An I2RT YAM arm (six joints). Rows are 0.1 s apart.
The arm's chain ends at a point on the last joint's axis. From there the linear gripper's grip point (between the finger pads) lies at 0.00 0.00 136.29 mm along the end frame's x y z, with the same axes.
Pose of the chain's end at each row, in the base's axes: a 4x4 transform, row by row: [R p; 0 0 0 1], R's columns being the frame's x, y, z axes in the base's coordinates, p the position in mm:
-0.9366 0.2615 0.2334 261.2; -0.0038 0.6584 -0.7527 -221.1; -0.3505 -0.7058 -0.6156 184.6; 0 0 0 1
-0.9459 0.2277 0.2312 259.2; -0.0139 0.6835 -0.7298 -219.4; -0.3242 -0.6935 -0.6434 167.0; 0 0 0 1
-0.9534 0.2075 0.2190 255.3; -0.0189 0.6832 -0.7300 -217.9; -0.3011 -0.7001 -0.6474 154.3; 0 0 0 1
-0.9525 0.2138 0.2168 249.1; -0.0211 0.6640 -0.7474 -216.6; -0.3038 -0.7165 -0.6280 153.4; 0 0 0 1
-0.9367 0.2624 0.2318 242.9; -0.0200 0.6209 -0.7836 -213.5; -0.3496 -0.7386 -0.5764 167.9; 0 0 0 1
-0.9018 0.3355 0.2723 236.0; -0.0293 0.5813 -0.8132 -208.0; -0.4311 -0.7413 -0.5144 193.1; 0 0 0 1
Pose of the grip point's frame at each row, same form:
-0.9366 0.2615 0.2334 293.0; -0.0038 0.6584 -0.7527 -323.7; -0.3505 -0.7058 -0.6156 100.7; 0 0 0 1
-0.9459 0.2277 0.2312 290.7; -0.0139 0.6835 -0.7298 -318.9; -0.3242 -0.6935 -0.6434 79.3; 0 0 0 1
-0.9534 0.2075 0.2190 285.1; -0.0189 0.6832 -0.7300 -317.4; -0.3011 -0.7001 -0.6474 66.1; 0 0 0 1
-0.9525 0.2138 0.2168 278.6; -0.0211 0.6640 -0.7474 -318.5; -0.3038 -0.7165 -0.6280 67.8; 0 0 0 1
-0.9367 0.2624 0.2318 274.5; -0.0200 0.6209 -0.7836 -320.3; -0.3496 -0.7386 -0.5764 89.3; 0 0 0 1
-0.9018 0.3355 0.2723 273.1; -0.0293 0.5813 -0.8132 -318.8; -0.4311 -0.7413 -0.5144 123.0; 0 0 0 1

